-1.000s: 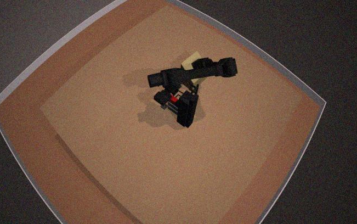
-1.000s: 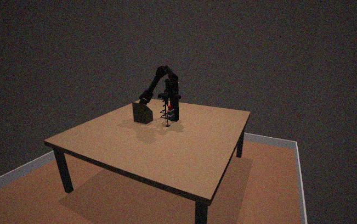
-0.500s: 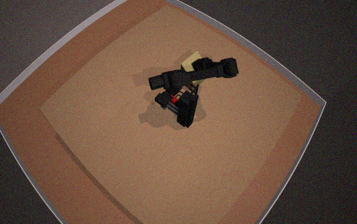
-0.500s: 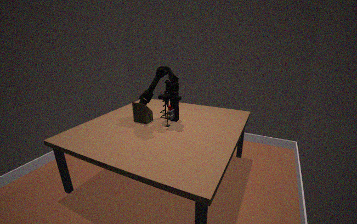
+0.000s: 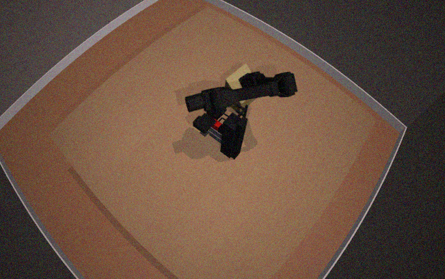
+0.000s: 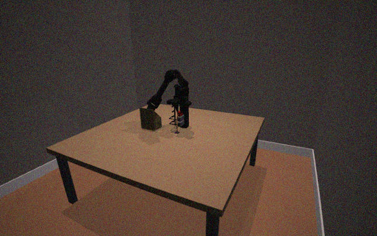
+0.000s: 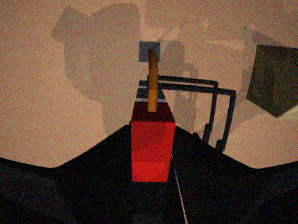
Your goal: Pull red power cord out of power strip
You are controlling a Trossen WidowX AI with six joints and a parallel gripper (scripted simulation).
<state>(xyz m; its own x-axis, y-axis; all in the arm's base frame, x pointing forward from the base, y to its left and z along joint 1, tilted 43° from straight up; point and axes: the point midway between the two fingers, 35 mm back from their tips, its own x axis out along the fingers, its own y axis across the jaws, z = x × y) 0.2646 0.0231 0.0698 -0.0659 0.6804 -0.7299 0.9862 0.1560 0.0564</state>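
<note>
My gripper tip is 3 cm to the right of the red plug and 1 cm past it. Round my gripper tip: black power strip: 10 cm to the left, 2 cm below, 2 cm behind.
</note>
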